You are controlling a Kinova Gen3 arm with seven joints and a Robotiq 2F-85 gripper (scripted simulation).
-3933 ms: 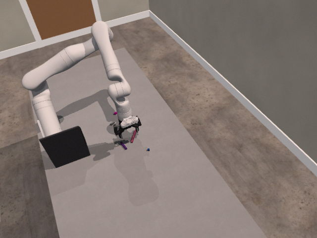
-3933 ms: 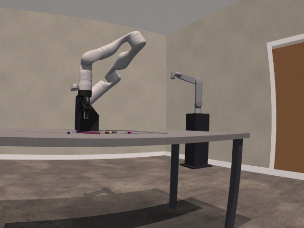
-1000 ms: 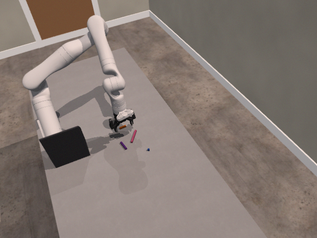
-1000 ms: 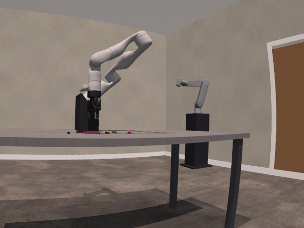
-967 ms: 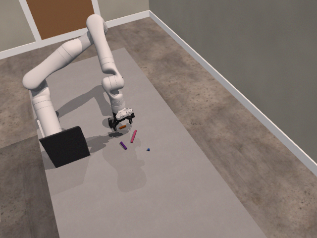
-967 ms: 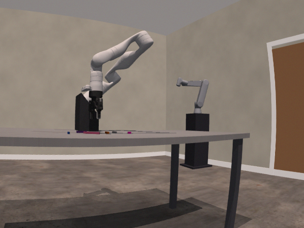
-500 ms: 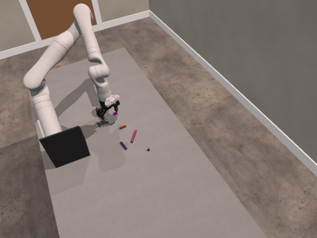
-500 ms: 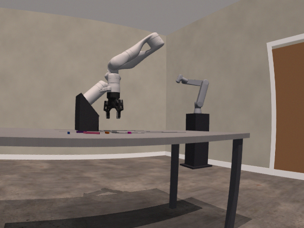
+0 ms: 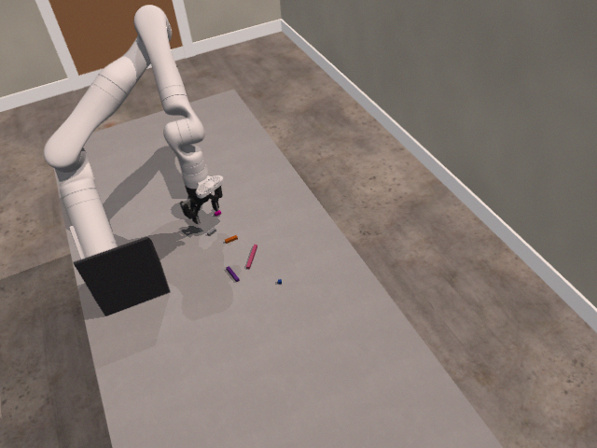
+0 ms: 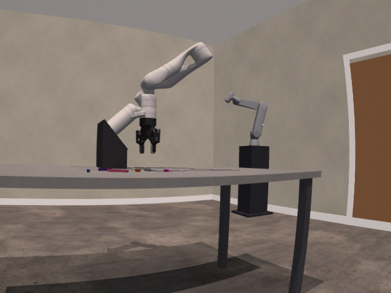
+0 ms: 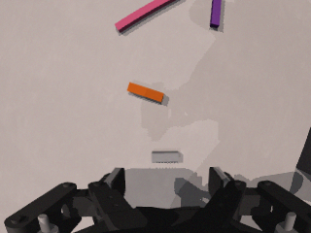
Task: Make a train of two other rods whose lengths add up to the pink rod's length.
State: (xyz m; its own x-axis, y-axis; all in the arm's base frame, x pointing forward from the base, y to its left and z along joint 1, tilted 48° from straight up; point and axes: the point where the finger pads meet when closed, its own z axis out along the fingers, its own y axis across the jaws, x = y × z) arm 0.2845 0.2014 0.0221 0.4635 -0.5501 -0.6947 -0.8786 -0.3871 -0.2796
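My hand is 80 mm above the grey rod. From my hand the other things lie so: orange rod (50 mm ahead, 50 mm to the right, 80 mm below); then magenta rod (40 mm ahead, 80 mm to the left, 80 mm below); then pink rod (100 mm ahead, 150 mm to the right, 80 mm below).
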